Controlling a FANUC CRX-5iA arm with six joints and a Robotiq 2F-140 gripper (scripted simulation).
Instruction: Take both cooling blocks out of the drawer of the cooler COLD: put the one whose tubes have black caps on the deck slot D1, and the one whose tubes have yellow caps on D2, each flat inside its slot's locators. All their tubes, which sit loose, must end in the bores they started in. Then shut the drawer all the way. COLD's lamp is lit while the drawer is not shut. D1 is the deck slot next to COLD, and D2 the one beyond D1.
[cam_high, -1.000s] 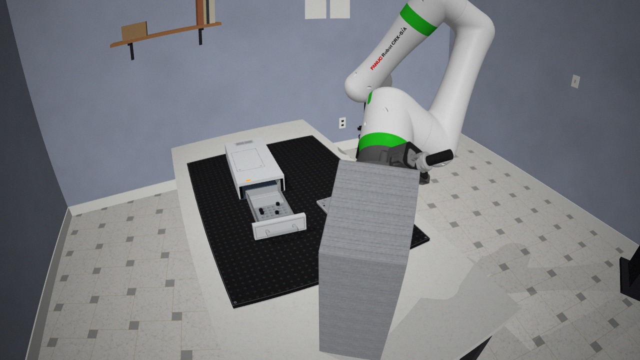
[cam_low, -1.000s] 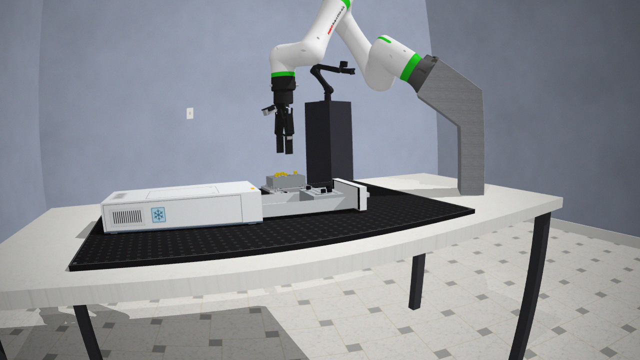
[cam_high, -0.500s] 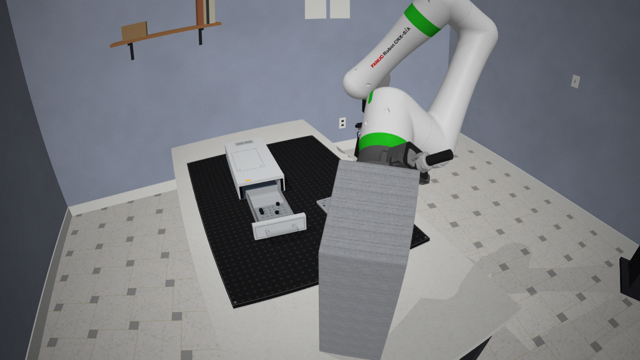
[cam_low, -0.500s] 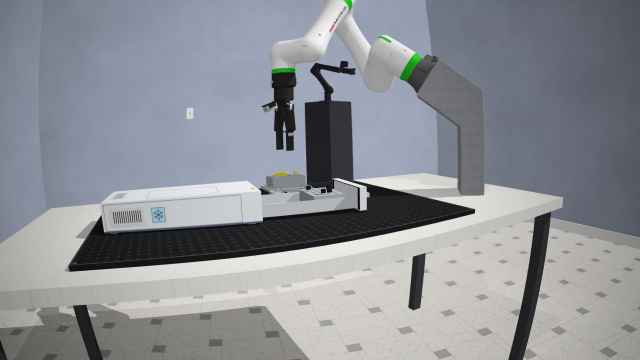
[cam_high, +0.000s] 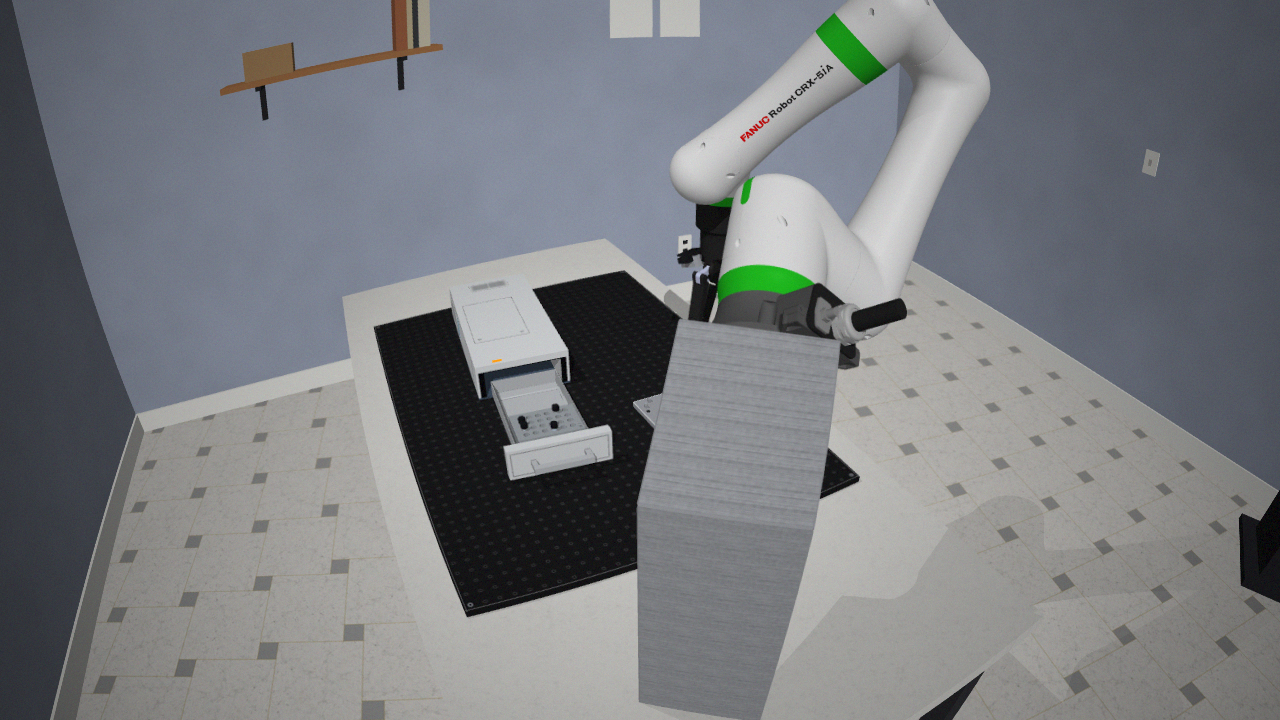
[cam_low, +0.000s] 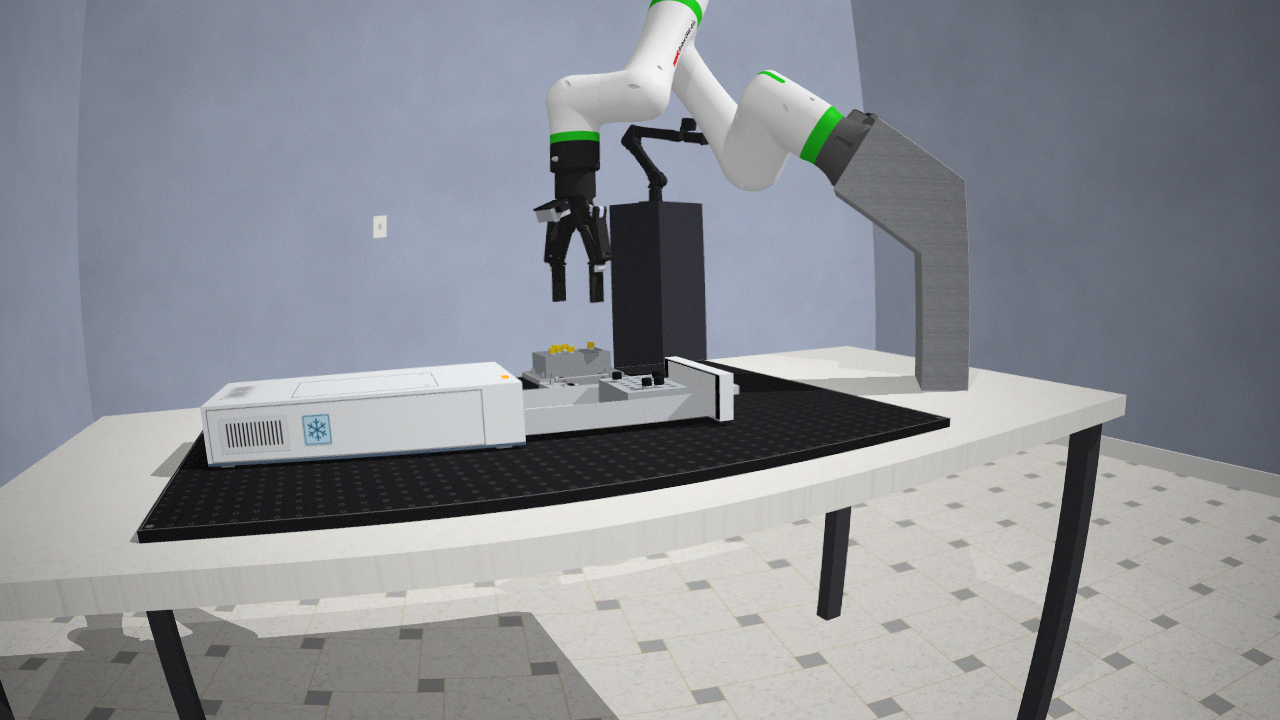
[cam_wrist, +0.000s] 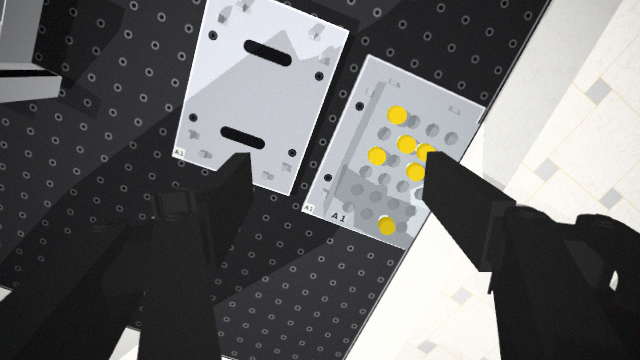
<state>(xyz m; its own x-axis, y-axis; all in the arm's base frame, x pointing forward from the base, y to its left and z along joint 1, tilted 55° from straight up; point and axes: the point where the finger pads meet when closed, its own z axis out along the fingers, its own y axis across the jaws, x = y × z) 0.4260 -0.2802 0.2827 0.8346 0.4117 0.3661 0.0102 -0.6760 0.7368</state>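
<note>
The drawer lies 190 mm ahead of my hand, 280 mm to the left of it and 130 mm below it. From my hand the other things lie so: white cooler 360 mm ahead, 200 mm to the left, 130 mm below; then grey plate 30 mm ahead, 70 mm to the left, 170 mm below; then cooling block 30 mm behind, 60 mm to the right, 140 mm below.
</note>
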